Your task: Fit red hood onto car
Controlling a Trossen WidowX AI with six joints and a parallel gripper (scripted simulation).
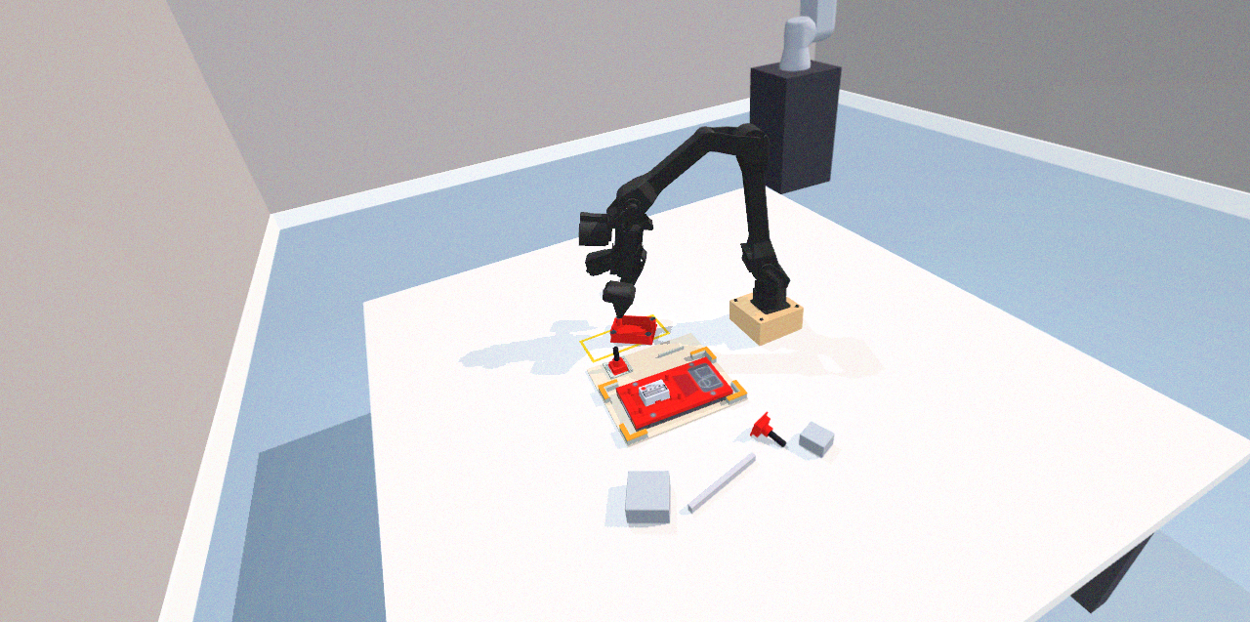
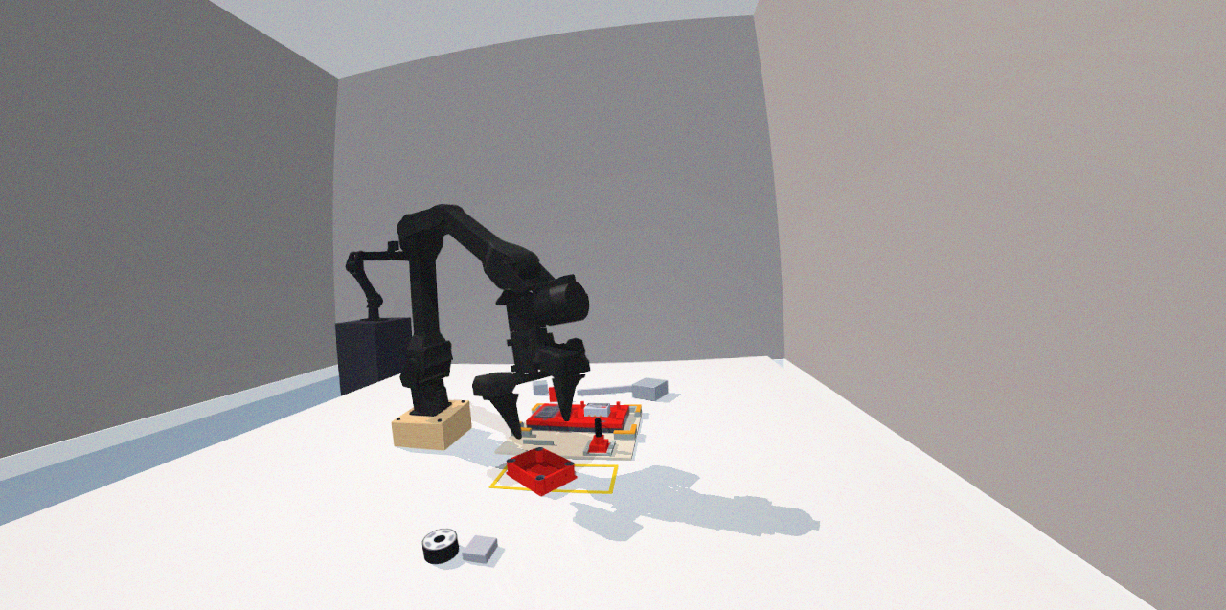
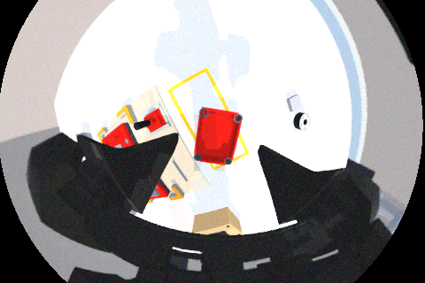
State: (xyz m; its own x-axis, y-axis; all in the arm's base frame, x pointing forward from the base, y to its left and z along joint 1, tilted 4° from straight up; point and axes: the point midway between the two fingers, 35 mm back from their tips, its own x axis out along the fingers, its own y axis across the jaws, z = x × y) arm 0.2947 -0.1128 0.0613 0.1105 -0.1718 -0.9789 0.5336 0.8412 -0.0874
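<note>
Right now my gripper tip is 70 mm above the red hood, 10 mm to the right of it and 10 mm past it. The rest, counted from my gripper tip: grey engine block 230 mm to the left, 60 mm below, 30 mm ahead; black wheel 190 mm to the right, 70 mm below, 70 mm behind; grey rod 440 mm to the left, 70 mm below.
</note>
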